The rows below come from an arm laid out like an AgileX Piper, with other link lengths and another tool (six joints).
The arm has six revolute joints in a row. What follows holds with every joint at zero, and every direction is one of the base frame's. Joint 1 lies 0.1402 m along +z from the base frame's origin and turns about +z. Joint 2 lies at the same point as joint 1 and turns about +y. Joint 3 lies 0.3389 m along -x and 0.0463 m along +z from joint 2 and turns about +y. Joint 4 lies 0.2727 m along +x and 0.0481 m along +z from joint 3 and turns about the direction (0.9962, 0, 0.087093). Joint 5 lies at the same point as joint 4 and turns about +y. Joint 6 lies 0.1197 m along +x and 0.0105 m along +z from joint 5 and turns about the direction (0.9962, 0, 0.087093). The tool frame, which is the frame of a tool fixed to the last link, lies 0.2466 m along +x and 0.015 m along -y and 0.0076 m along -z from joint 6; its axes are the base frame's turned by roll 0.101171, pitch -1.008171 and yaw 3.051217 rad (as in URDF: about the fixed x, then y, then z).
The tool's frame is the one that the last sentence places.
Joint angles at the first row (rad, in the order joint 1, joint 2, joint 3, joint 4, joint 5, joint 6):
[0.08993 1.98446 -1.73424 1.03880 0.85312 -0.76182]
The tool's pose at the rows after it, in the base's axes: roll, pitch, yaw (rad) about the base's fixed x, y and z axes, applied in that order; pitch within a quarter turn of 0, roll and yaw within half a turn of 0; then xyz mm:
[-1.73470 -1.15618 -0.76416 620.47 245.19 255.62]
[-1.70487 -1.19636 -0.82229 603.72 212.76 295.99]
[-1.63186 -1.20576 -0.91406 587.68 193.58 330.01]
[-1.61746 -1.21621 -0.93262 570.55 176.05 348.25]
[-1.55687 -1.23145 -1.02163 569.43 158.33 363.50]
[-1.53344 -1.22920 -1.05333 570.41 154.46 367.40]
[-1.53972 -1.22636 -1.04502 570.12 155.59 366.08]
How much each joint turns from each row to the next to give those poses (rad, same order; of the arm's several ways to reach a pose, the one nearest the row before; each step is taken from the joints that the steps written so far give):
[-0.06224 -0.10690 -0.00002 -0.06268 0.05498 0.06180]
[-0.05401 -0.09224 0.00002 -0.04465 0.05127 0.03999]
[-0.04547 -0.06958 0.00094 -0.00203 0.04246 0.02638]
[-0.04830 -0.04783 0.00003 -0.00086 0.05691 0.00424]
[-0.03438 -0.02794 -0.00003 0.00230 0.00301 0.00095]
[-0.00881 -0.00395 0.00000 0.00608 -0.00199 0.00079]
[0.00127 0.00162 0.00110 0.00106 0.00118 0.00001]

